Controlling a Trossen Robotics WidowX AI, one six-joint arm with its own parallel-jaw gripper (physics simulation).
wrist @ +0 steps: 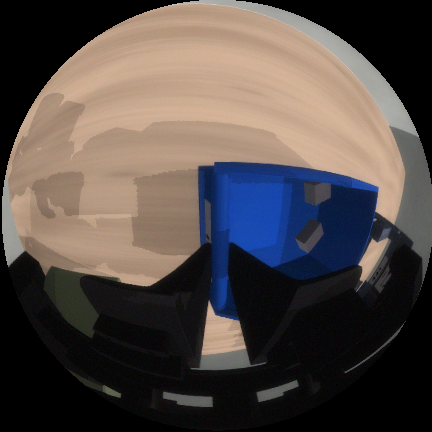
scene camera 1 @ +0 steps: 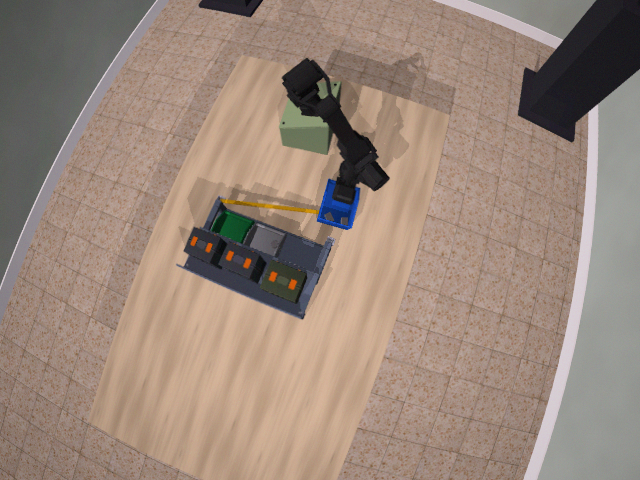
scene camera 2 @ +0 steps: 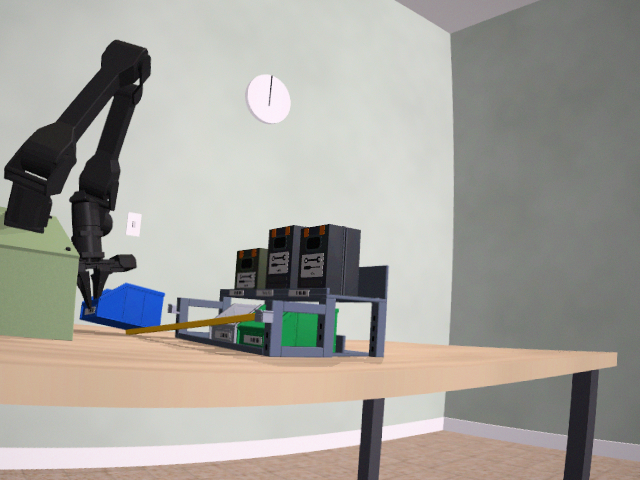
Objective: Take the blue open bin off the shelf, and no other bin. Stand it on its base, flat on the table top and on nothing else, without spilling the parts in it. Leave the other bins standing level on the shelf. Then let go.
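Where they show: gripper, fingertip midpoint: (wrist: 218,248) (scene camera 1: 342,186) (scene camera 2: 93,309); arm's base, link origin: (scene camera 2: 23,223).
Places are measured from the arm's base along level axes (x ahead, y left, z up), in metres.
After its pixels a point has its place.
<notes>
The blue open bin (scene camera 1: 337,212) @(y 0.177, x 0.244, z -0.151 m) (scene camera 2: 131,307) @(y 0.124, x 0.234, z -0.113 m) (wrist: 255,215) @(y 0.178, x 0.199, z -0.146 m) is off the shelf (scene camera 1: 302,253) @(y 0.123, x 0.404, z -0.162 m) (scene camera 2: 377,328) @(y -0.178, x 0.575, z -0.118 m). My gripper (scene camera 1: 343,192) @(y 0.163, x 0.167, z -0.124 m) (scene camera 2: 90,307) @(y 0.163, x 0.167, z -0.124 m) (wrist: 218,248) @(y 0.163, x 0.167, z -0.124 m) is shut on its low front wall. The bin is tilted, front end higher and rear end lower, close above the table top (scene camera 1: 206,361) @(y -0.029, x 0.836, z -0.169 m) (scene camera 2: 465,356) @(y -0.211, x 0.785, z -0.169 m) (wrist: 175,65) @(y 0.299, x 0.119, z -0.169 m); I cannot tell whether its rear touches. Two grey parts (scene camera 1: 329,216) @(y 0.160, x 0.270, z -0.136 m) (wrist: 317,193) @(y 0.206, x 0.257, z -0.141 m) lie inside. The grey bin (scene camera 1: 266,238) @(y 0.001, x 0.402, z -0.159 m) (scene camera 2: 223,333) @(y 0.003, x 0.373, z -0.145 m) and green bin (scene camera 1: 232,226) @(y -0.118, x 0.407, z -0.160 m) (scene camera 2: 305,328) @(y -0.152, x 0.442, z -0.124 m) stand on the lower shelf.
A yellow bar (scene camera 1: 271,206) @(y -0.018, x 0.309, z -0.126 m) (scene camera 2: 191,324) @(y -0.015, x 0.302, z -0.132 m) slopes from the shelf's front corner to beneath or beside the blue bin; contact is unclear. A pale green box (scene camera 1: 305,139) @(y 0.000, x 0.072, z -0.088 m) (scene camera 2: 36,294) @(y -0.093, x 0.022, z -0.108 m) (wrist: 65,295) @(y 0.061, x -0.022, z -0.118 m) stands behind my gripper. Dark cases (scene camera 1: 241,260) (scene camera 2: 330,258) and an olive case (scene camera 1: 283,289) @(y 0.134, x 0.538, z 0.028 m) (scene camera 2: 250,268) @(y 0.105, x 0.477, z -0.013 m) stand on the upper shelf.
</notes>
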